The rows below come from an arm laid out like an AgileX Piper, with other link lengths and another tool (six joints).
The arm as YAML. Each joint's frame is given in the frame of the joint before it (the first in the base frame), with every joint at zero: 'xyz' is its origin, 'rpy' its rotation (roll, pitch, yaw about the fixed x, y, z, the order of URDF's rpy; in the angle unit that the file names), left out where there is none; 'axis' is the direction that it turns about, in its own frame. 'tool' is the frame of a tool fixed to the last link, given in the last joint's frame.
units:
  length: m
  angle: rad
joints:
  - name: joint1
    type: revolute
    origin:
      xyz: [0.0, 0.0, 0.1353]
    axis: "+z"
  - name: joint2
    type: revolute
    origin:
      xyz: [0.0, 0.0, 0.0]
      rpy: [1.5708, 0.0, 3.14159]
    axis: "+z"
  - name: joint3
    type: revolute
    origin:
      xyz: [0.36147, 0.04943, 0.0]
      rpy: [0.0, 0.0, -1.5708]
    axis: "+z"
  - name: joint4
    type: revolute
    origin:
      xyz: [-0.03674, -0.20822, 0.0]
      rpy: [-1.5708, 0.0, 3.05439]
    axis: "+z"
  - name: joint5
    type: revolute
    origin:
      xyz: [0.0, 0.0, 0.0]
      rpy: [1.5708, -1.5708, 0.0]
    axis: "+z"
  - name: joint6
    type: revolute
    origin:
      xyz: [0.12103, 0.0, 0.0]
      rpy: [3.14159, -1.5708, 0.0]
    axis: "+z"
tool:
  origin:
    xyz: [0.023, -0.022, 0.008]
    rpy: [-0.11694, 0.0, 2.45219]
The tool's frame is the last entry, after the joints.
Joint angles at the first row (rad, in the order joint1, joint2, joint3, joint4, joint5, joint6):
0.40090 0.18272 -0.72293 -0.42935 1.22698 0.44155
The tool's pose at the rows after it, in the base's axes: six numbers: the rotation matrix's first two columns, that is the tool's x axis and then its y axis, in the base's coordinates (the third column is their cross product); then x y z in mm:
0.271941 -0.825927 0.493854 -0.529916 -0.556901 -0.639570 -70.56 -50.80 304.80
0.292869 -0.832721 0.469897 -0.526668 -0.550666 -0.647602 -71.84 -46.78 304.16
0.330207 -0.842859 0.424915 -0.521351 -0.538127 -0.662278 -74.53 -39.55 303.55
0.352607 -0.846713 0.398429 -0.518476 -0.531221 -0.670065 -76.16 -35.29 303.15
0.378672 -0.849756 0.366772 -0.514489 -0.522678 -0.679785 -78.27 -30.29 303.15
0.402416 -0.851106 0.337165 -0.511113 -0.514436 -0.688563 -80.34 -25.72 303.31
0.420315 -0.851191 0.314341 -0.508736 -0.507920 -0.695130 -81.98 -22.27 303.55
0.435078 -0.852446 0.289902 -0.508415 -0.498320 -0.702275 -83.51 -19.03 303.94
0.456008 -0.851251 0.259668 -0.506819 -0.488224 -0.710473 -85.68 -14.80 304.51
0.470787 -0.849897 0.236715 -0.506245 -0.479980 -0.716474 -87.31 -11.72 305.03
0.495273 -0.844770 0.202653 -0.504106 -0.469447 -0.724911 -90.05 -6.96 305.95
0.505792 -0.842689 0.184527 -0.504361 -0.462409 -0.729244 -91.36 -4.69 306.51
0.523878 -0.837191 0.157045 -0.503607 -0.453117 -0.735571 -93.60 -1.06 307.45
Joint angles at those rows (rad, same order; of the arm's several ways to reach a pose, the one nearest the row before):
0.40090 0.18273 -0.72170 -0.38736 1.22908 0.44155
0.40093 0.18272 -0.72093 -0.35446 1.22909 0.44255
0.40088 0.18271 -0.72091 -0.29440 1.23010 0.44443
0.40091 0.18270 -0.71992 -0.25893 1.23013 0.44482
0.40093 0.18272 -0.71991 -0.21670 1.23010 0.44484
0.40090 0.18270 -0.71991 -0.17767 1.23012 0.44481
0.40091 0.18273 -0.71993 -0.14789 1.23011 0.44482
0.40093 0.18272 -0.71992 -0.12022 1.23012 0.44883
0.40092 0.18272 -0.71993 -0.08314 1.23013 0.45064
0.40090 0.18272 -0.71989 -0.05592 1.23008 0.45276
0.40090 0.18272 -0.71993 -0.01258 1.23012 0.45276
0.40093 0.18272 -0.71991 0.00808 1.23010 0.45505
0.40088 0.18272 -0.71991 0.04198 1.23010 0.45590

